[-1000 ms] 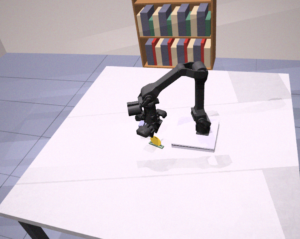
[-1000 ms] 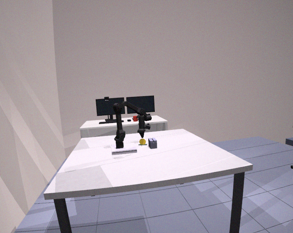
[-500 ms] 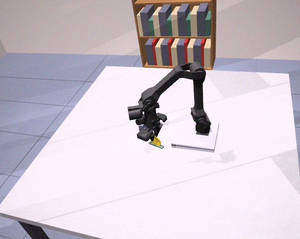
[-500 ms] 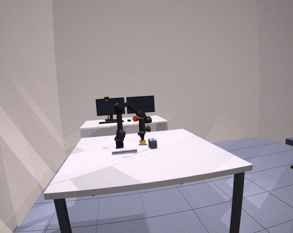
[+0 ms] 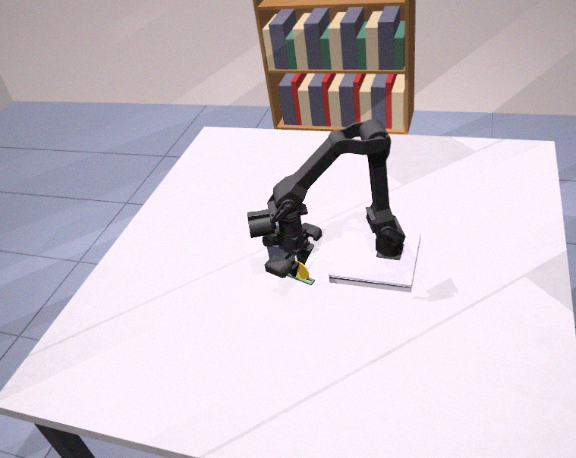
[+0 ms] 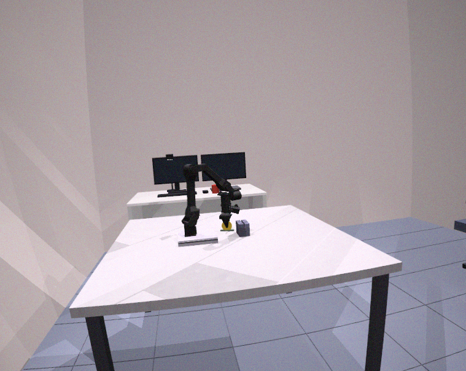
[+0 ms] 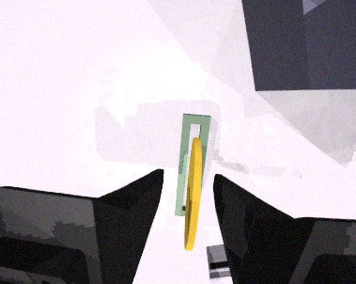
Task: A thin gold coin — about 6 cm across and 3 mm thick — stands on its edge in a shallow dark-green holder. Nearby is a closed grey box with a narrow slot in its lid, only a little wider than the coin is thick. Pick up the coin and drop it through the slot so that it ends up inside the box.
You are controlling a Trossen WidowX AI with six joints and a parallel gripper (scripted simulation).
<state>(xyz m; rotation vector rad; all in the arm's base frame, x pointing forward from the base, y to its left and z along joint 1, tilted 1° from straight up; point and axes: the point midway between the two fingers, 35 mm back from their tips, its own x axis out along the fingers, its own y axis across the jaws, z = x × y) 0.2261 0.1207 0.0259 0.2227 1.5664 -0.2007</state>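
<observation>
My gripper tip is now 10 mm below the gold coin.
</observation>
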